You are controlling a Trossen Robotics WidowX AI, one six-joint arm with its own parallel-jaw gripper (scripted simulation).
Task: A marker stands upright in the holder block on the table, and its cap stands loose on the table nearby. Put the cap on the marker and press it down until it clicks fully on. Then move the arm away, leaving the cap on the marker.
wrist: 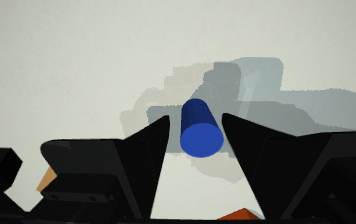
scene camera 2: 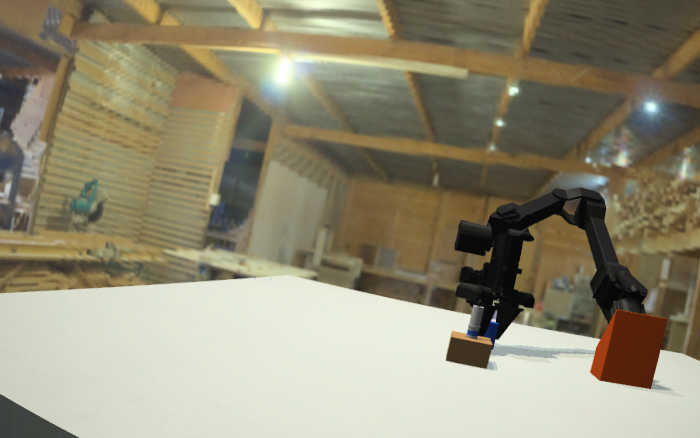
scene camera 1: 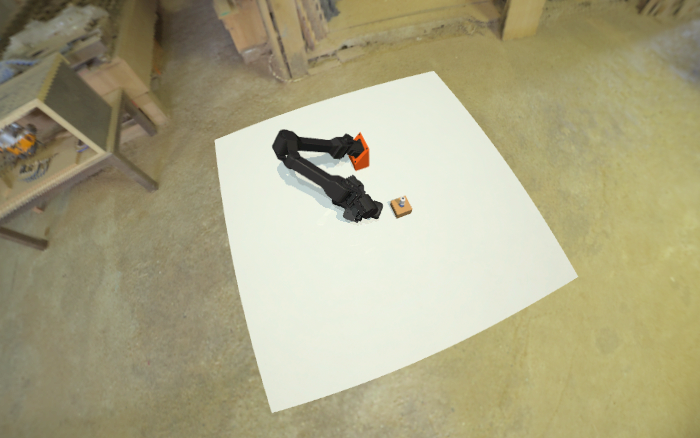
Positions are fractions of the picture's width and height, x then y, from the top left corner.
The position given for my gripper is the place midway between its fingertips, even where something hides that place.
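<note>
Here is my gripper (scene camera 2: 0.70, 0.78), and the wrist view (wrist: 0.55, 0.53) shows my gripper as well. I also see a brown holder block (scene camera 2: 0.66, 0.80) and a blue cap (wrist: 0.57, 0.61).
</note>
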